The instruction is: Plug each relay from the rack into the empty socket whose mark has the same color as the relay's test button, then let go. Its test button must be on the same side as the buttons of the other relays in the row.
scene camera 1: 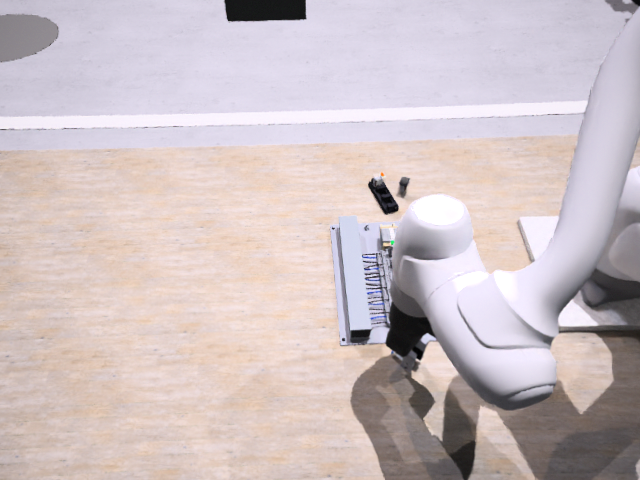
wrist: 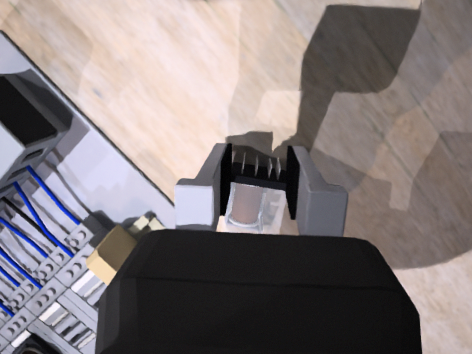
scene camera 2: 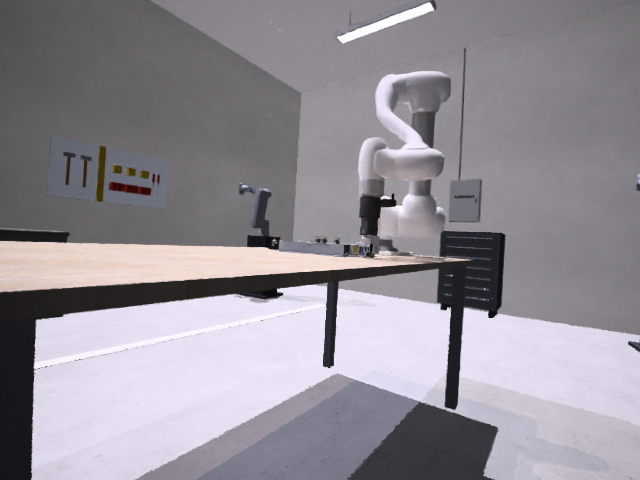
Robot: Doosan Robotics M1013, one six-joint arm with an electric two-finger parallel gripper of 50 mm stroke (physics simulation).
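Places are measured from the arm's base along level axes (x back, y right, z up), in centimetres.
Where they show: gripper, between the fingertips: point(scene camera 1: 411, 362) point(wrist: 258, 167) point(scene camera 2: 373, 253); arm's base, origin of its link: point(scene camera 1: 607, 266).
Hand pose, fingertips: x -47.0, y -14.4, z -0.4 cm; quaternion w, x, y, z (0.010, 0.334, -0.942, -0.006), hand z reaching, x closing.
Observation:
Each offset is from my fingertips to the centre of the thing.
My gripper point(wrist: 258, 167) point(scene camera 1: 408, 360) point(scene camera 2: 369, 244) is shut on a clear-cased relay @(dx -1.1, dy +1.5, dz -0.4 cm) point(wrist: 247, 202) low over the table, beside the panel's near end. The relay's black base and metal pins point away from the wrist camera's housing; its test button is hidden. In scene camera 1, the black rack @(dx +5.8, dy +44.9, dz -0.3 cm) point(scene camera 1: 391, 207) stands beyond the panel, with one relay @(dx +5.3, dy +48.0, dz +1.2 cm) point(scene camera 1: 378, 180) showing an orange button at its far end. The panel @(dx +2.7, dy +20.8, dz -0.9 cm) point(scene camera 1: 374, 235) point(wrist: 100, 145) carries the socket row, mostly hidden by the arm; sockets and their marks cannot be made out fully.
A grey wire duct point(scene camera 1: 354, 279) point(wrist: 9, 152) runs along the panel, with blue and black wires beside it. A tan end block @(dx +1.2, dy +7.9, dz +1.1 cm) point(wrist: 114, 252) stands near the gripper's left finger. A small dark object @(dx +11.3, dy +46.1, dz +0.7 cm) point(scene camera 1: 403, 184) is beside the rack. The arm covers the panel's right side.

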